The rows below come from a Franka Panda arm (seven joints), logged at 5 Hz.
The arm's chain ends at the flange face. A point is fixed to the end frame.
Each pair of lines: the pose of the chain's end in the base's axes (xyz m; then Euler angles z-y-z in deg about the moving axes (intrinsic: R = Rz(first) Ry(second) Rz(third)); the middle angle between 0 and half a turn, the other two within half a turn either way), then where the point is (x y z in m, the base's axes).
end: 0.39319, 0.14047, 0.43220, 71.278, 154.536, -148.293
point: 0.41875 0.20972 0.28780
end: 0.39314, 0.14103, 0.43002, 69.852, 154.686, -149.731
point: 0.42019 0.20935 0.28545
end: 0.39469, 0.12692, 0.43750, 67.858, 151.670, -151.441
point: 0.42682 0.20130 0.29702
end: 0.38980, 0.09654, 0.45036, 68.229, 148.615, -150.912
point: 0.42422 0.17795 0.31438
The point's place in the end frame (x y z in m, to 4 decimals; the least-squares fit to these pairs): 0.0049 -0.0007 0.1621
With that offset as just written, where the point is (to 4 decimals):
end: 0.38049, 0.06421, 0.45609, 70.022, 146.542, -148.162
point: 0.4142 0.1511 0.3234
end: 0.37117, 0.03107, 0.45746, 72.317, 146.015, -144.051
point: 0.4020 0.1202 0.3255
